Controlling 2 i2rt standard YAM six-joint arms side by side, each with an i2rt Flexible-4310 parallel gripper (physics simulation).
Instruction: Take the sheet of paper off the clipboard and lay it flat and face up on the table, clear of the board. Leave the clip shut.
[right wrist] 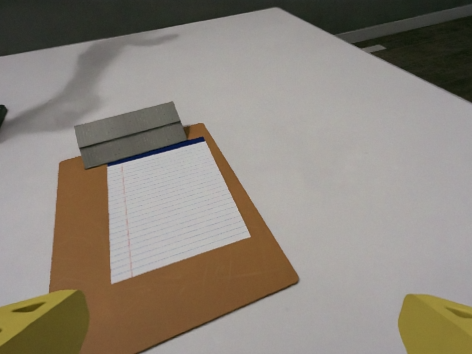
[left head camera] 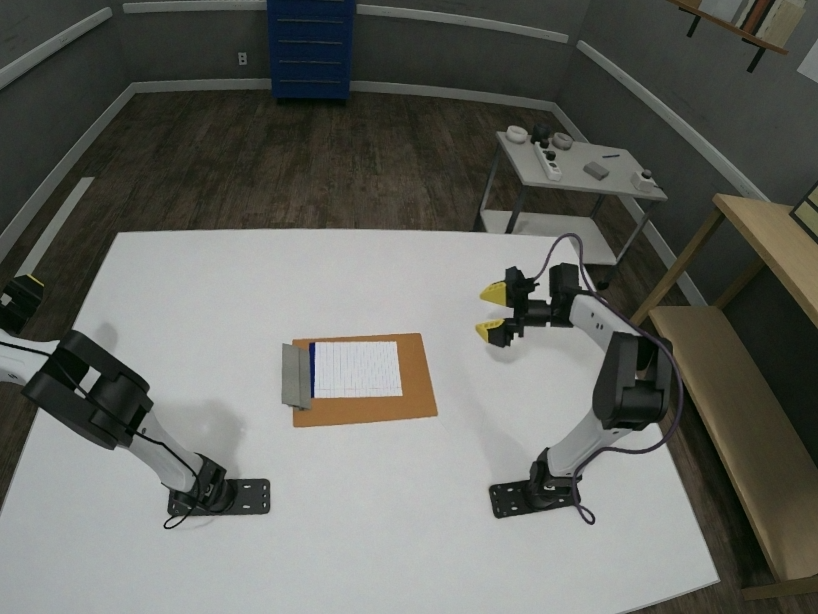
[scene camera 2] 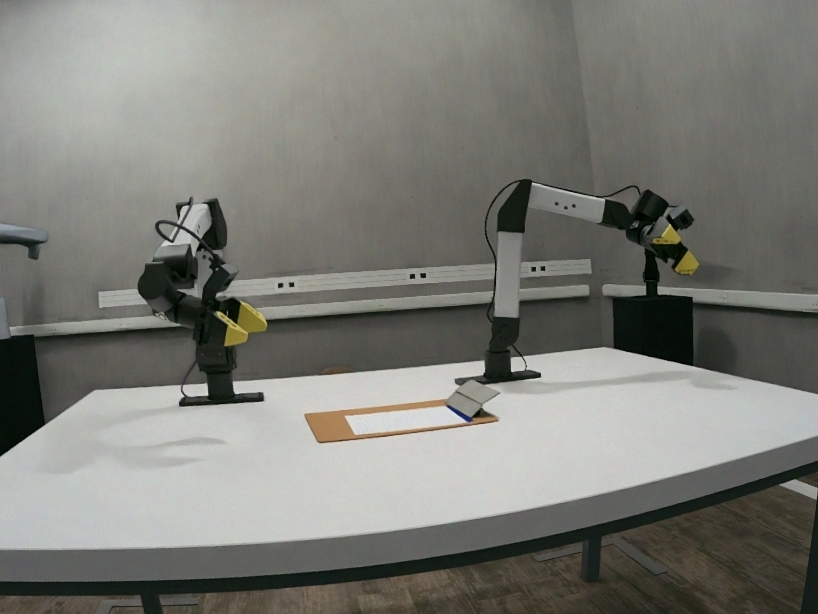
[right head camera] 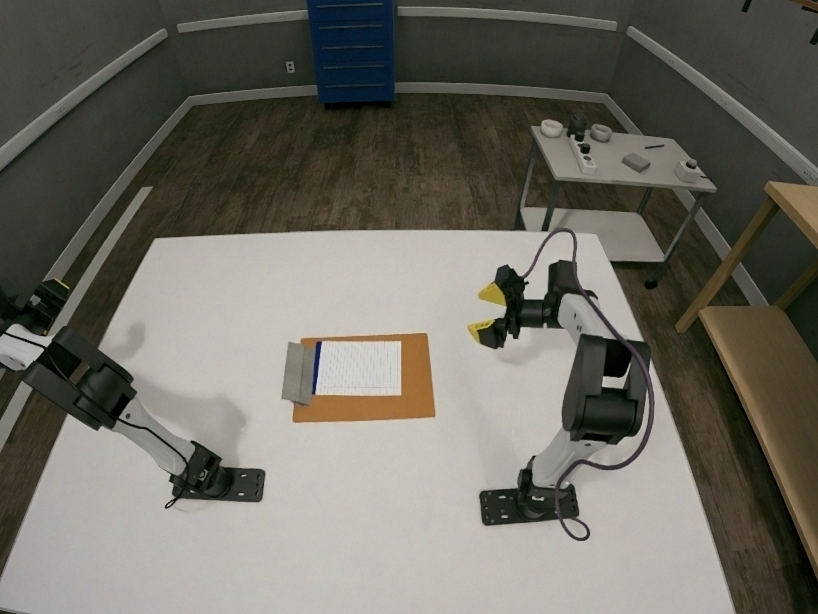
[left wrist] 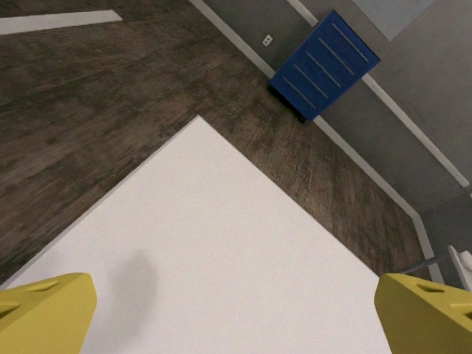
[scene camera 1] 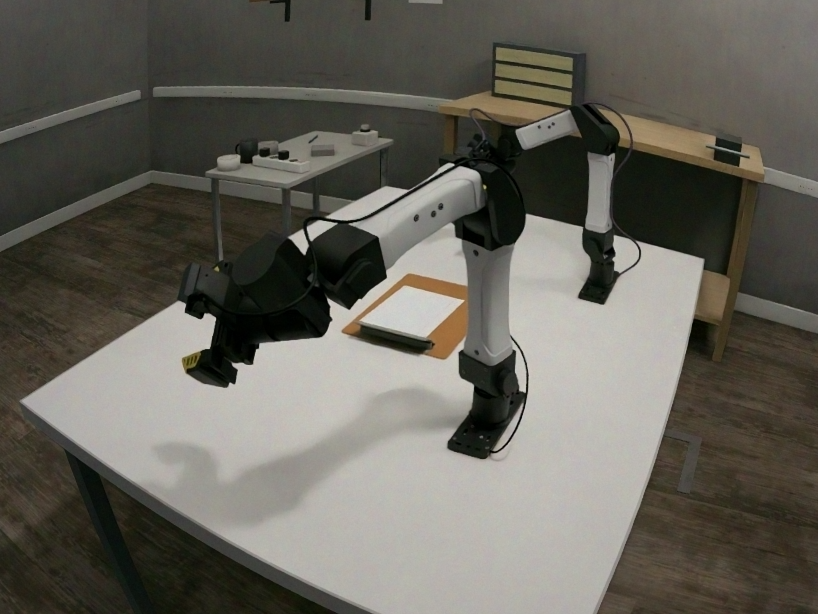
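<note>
The lined white sheet (left head camera: 356,370) (right head camera: 360,368) (scene camera 1: 416,311) (scene camera 2: 403,420) (right wrist: 175,210) lies face up on the brown clipboard (left head camera: 417,389) (right head camera: 417,376) (scene camera 2: 323,426) (right wrist: 80,220). Its blue top edge meets the grey clip (left head camera: 295,376) (right head camera: 298,373) (scene camera 2: 472,398) (right wrist: 130,132); whether it runs under the clip is hidden. My right gripper (left head camera: 480,311) (right head camera: 477,311) (scene camera 2: 249,330) (right wrist: 243,305) is open and empty, above the table beyond the clipboard's clipless end. My left gripper (scene camera 1: 203,315) (scene camera 2: 677,249) (left wrist: 235,286) is open and empty, raised far from the board, on its clip side.
Both arm bases stand on the white table (left head camera: 370,528) (right head camera: 370,528), on the near side of the board in the head views. A grey cart (left head camera: 594,188) stands beyond the table's far right corner. A wooden bench (left head camera: 730,204) stands at the right.
</note>
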